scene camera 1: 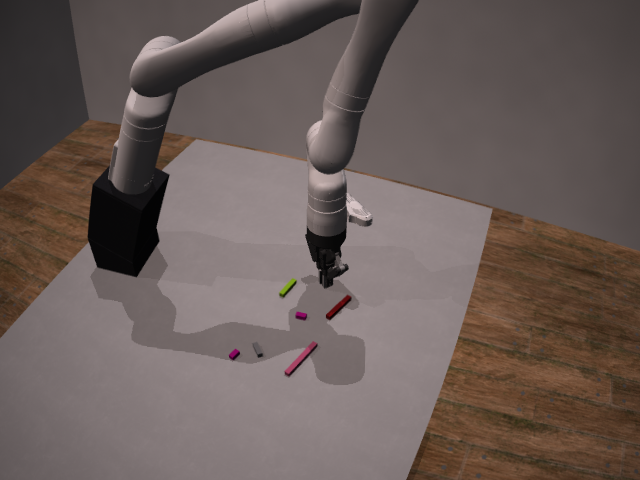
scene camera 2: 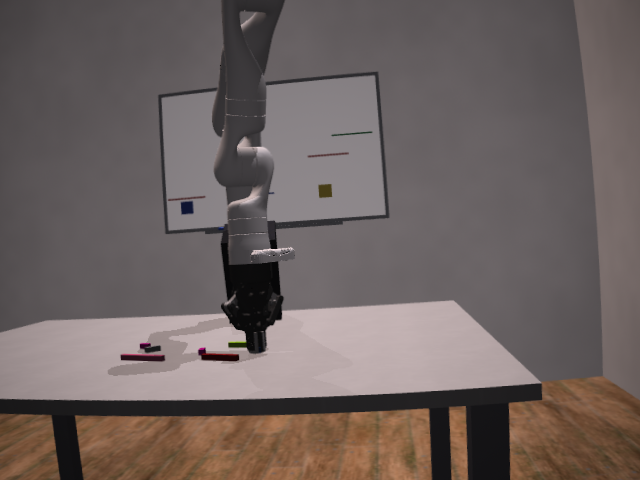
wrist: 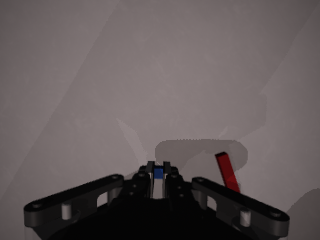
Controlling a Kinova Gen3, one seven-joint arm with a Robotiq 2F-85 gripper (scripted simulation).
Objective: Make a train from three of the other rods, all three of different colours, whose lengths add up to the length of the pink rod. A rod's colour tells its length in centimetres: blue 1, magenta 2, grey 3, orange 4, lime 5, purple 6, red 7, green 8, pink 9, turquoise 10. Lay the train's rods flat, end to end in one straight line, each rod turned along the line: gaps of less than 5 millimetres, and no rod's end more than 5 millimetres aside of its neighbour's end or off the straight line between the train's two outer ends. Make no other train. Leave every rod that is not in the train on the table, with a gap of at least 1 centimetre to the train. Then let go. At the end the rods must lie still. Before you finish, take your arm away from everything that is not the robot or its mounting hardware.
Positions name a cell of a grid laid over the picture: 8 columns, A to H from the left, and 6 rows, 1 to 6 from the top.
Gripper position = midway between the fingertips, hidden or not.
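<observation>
My gripper (scene camera 2: D5), visible. Gripper (scene camera 1: E4), likewise. Gripper (wrist: D5), also.
</observation>
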